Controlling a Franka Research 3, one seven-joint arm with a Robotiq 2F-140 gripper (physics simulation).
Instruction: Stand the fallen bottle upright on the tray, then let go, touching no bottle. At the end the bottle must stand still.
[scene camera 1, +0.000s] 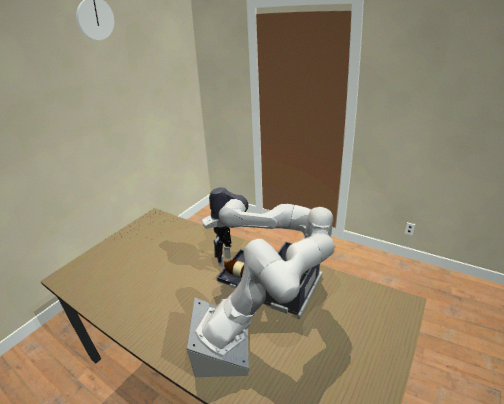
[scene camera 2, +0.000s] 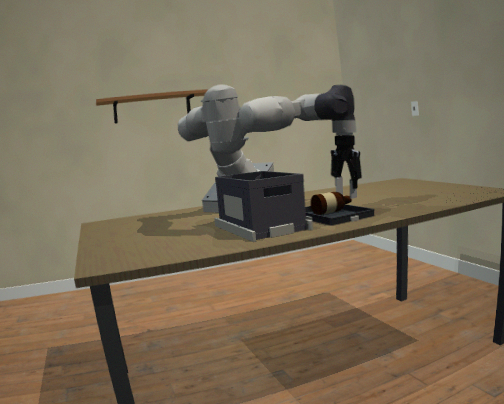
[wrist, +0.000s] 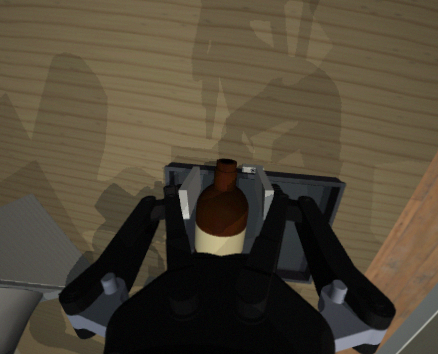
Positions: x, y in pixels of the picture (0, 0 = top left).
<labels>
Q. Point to my gripper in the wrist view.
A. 227, 177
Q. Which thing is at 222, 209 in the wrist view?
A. A brown bottle.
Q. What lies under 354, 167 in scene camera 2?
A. My gripper.
</labels>
